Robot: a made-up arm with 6 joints.
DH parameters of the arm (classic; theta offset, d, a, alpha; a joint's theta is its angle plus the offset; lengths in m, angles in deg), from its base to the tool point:
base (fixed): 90 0.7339 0.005 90
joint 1: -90 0.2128 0.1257 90
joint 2: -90 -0.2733 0.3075 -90
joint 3: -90 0.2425 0.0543 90
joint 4: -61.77 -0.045 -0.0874 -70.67
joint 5: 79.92 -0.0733 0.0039 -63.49
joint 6: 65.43 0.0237 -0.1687 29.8
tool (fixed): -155.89 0.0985 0 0
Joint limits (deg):
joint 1: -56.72..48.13
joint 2: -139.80..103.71
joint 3: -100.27..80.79
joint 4: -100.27..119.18
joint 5: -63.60..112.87
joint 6: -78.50..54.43
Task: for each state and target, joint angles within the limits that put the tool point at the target. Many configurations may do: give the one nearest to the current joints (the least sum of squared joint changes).
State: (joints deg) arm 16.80 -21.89 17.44 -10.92 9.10 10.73
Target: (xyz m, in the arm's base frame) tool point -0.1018 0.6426 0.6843
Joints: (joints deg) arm 48.13 -0.83 41.62 55.52 34.59 39.44
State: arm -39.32 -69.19 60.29 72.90 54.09 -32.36
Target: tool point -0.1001 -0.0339 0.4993
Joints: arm -56.72 -36.82 56.68 74.86 38.35 -54.92
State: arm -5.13 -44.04 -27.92 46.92 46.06 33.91
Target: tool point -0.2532 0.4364 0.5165
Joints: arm 19.92 -21.57 -19.10 56.68 52.69 22.59
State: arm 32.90 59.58 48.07 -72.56 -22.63 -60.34
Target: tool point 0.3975 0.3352 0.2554
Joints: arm 29.85 65.95 30.31 -79.11 -9.30 -51.18
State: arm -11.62 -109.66 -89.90 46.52 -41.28 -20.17
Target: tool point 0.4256 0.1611 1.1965
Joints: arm 16.63 -139.80 -88.30 65.51 -46.33 -53.08
